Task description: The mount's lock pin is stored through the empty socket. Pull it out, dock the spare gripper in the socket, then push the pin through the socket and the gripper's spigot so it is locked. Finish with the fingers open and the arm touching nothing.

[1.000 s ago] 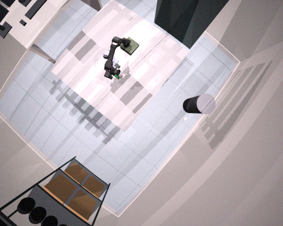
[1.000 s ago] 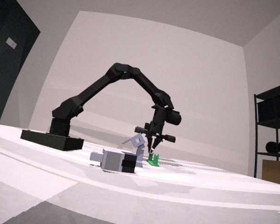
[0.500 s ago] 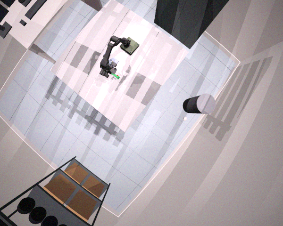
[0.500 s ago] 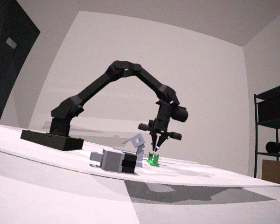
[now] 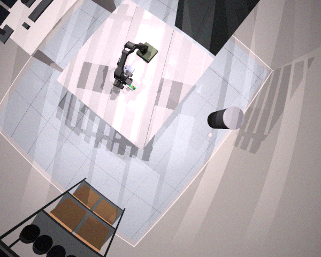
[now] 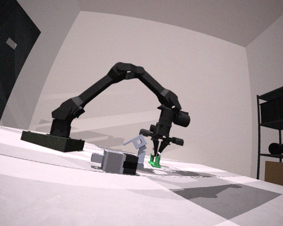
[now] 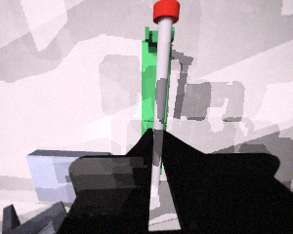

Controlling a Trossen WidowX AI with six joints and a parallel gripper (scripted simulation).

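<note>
Right now my gripper tip is 2 cm to the right of the green stand and 1 cm above it. Also, from my gripper tip: spare gripper: 25 cm to the right, 11 cm behind, 2 cm below; mount socket: 10 cm to the right, 8 cm behind, 2 cm above.
</note>
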